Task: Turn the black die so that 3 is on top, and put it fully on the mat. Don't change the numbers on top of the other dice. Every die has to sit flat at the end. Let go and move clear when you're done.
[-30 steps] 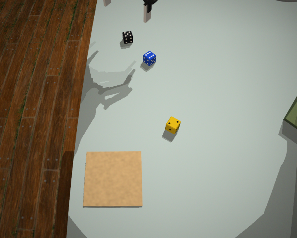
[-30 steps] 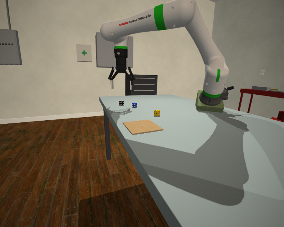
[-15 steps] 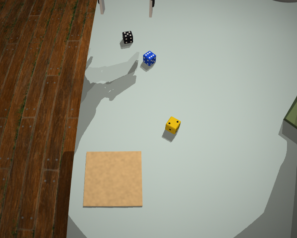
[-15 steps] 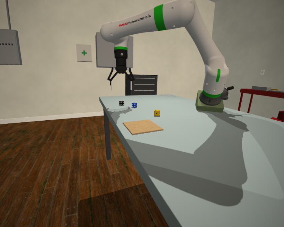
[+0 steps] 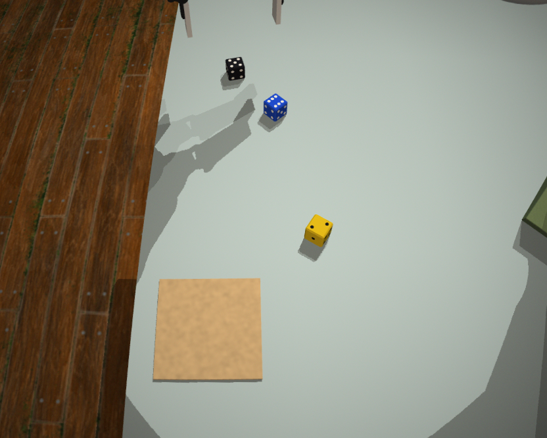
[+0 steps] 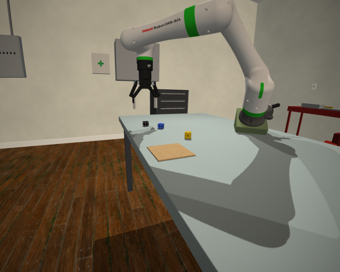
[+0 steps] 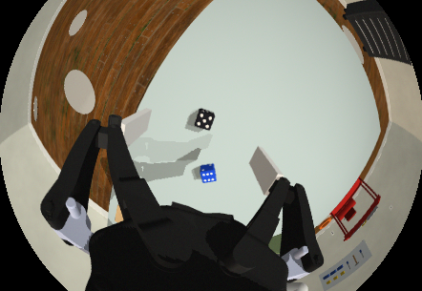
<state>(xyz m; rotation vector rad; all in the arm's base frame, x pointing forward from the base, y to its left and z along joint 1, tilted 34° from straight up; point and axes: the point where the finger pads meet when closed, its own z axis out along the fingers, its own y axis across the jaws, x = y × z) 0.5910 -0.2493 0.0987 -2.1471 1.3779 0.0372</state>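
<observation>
Right now the black die is 11 cm below my hand. Also, from my hand: yellow die (21 cm behind, 29 cm to the left, 11 cm below); then blue die (9 cm behind, 7 cm to the left, 11 cm below); then tan mat (11 cm behind, 46 cm to the left, 12 cm below).
</observation>
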